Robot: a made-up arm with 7 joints.
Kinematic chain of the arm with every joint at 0, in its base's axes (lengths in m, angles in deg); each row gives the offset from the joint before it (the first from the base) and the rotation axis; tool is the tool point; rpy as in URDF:
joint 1: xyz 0 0 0.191 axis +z
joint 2: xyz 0 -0.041 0.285 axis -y
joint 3: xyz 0 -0.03 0.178 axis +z
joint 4: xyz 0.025 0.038 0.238 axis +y
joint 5: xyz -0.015 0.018 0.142 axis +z
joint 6: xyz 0 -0.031 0.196 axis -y
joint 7: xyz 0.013 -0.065 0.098 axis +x
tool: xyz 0 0 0 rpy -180 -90 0
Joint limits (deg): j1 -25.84..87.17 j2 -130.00..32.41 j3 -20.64..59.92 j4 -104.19..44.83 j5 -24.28..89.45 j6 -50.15..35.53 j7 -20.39..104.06
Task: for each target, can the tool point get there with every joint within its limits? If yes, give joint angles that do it. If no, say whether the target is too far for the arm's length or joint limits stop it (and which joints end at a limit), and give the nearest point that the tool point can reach.
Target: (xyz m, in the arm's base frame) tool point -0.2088 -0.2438 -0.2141
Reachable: no: joint limits stop it (at a limit: joint 1, joint 2, joint 3, joint 4, joint 6) | nearest point 0.1370 -0.2565 -0.2008 | short by 0.346 m
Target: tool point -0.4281 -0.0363 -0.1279
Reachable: no: joint limits stop it (at a limit: joint 1, joint 2, joint 4, joint 6) | nearest point -0.1867 0.3046 -0.1292 | short by 0.418 m
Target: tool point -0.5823 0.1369 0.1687
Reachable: no: joint limits stop it (at a limit: joint 1, joint 2, joint 4, joint 5) | nearest point -0.4431 0.0979 0.4722 | short by 0.336 m
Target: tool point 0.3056 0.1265 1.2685
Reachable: yes | joints 39.20 -18.41 20.14 6.46 -0.12 19.25 43.19
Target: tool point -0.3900 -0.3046 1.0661
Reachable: yes | joints 5.00 18.03 42.55 -61.23 24.29 -37.25 -0.45
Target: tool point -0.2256 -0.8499 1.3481
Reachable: no: too far | nearest point -0.1464 -0.5515 1.1113 | short by 0.389 m
